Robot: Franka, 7 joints.
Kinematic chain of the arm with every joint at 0, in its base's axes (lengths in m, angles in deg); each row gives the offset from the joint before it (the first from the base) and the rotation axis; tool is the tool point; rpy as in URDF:
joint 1: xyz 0 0 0.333 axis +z
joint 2: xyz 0 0 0 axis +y
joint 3: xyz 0 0 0.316 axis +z
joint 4: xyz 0.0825 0 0 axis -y
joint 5: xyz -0.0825 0 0.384 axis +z
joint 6: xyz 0 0 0 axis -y
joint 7: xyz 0.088 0 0 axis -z
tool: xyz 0 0 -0.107 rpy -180 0 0
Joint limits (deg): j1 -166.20..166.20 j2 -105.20..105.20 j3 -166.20..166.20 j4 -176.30..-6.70 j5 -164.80..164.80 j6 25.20..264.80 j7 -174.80..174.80
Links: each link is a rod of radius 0.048 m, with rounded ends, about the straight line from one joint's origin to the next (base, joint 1, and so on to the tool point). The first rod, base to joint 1, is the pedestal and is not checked.
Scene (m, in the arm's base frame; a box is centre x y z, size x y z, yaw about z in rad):
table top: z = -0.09
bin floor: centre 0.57 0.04 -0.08 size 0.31 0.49 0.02 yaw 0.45
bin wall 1: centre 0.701 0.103 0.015 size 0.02 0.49 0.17 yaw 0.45
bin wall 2: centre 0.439 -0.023 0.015 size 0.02 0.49 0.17 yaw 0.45
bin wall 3: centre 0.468 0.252 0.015 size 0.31 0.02 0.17 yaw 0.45
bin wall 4: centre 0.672 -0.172 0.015 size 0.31 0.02 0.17 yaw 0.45
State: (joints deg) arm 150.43 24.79 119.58 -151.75 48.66 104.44 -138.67
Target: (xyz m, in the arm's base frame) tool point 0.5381 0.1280 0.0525
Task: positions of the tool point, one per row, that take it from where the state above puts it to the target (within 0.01 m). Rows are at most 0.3 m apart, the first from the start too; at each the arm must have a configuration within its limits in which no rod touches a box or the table.
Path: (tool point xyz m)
1: -0.1097 -0.3699 0.3081
2: -0.2928 -0.2813 0.2812
3: -0.4113 -0.1034 0.2516
4: -0.4241 0.1209 0.2236
5: -0.3168 0.3307 0.2013
6: -0.1095 0.4644 0.1888
7: 0.1473 0.4774 0.1890
8: 0.3855 0.3571 0.2043
9: 0.5381 0.1281 0.2354
10: 0.5459 0.1308 0.1466
11: 0.5381 0.1280 0.0525

